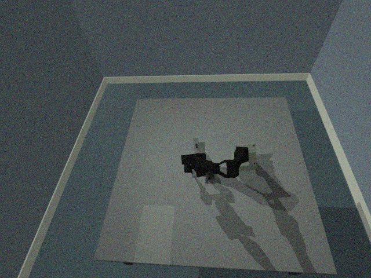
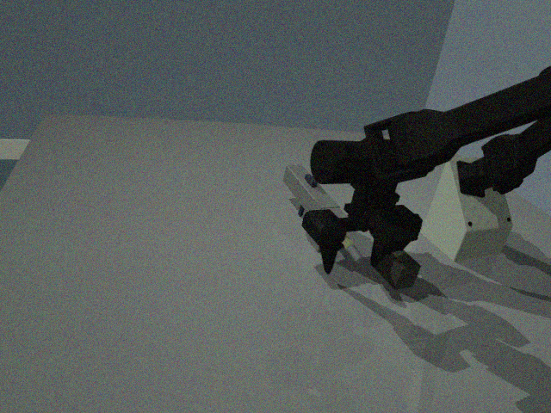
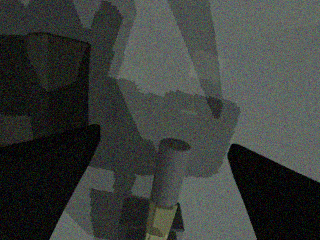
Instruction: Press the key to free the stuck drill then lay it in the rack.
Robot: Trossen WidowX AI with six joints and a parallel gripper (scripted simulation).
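My gripper tip is now 5 cm to the left of the drill, 4 cm below it and 1 cm short of it. Round my gripper tip: dark boxy rack: 8 cm behind, 1 cm to the left, 1 cm above; then dark key: 18 cm to the right, 4 cm above, 2 cm ahead; then grey holder block: 15 cm to the right, 4 cm above, 2 cm ahead.
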